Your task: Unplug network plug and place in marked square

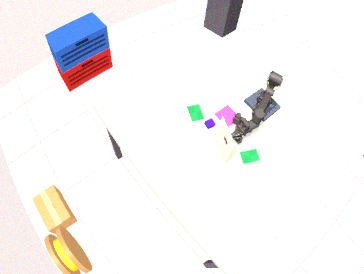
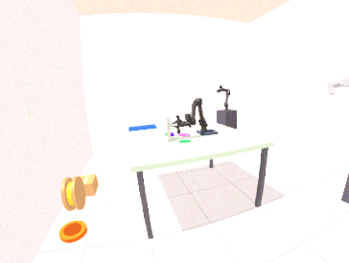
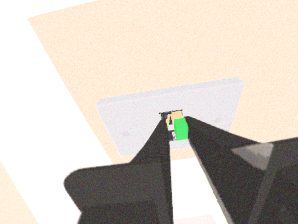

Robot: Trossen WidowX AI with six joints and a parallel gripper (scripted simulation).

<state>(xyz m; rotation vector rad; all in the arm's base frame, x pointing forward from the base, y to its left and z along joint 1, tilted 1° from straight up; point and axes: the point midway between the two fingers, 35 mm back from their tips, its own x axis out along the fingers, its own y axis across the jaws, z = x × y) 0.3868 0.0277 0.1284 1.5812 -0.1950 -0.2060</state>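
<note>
The upright panel is 50 mm below my gripper tip, 20 mm ahead of it and 10 mm to the right of it. From my gripper tip the other things lie so: magenta marked square 210 mm behind, 160 mm below, 130 mm to the right; network plug right at my gripper tip; purple cube 160 mm to the right, 140 mm below, 80 mm behind.
</note>
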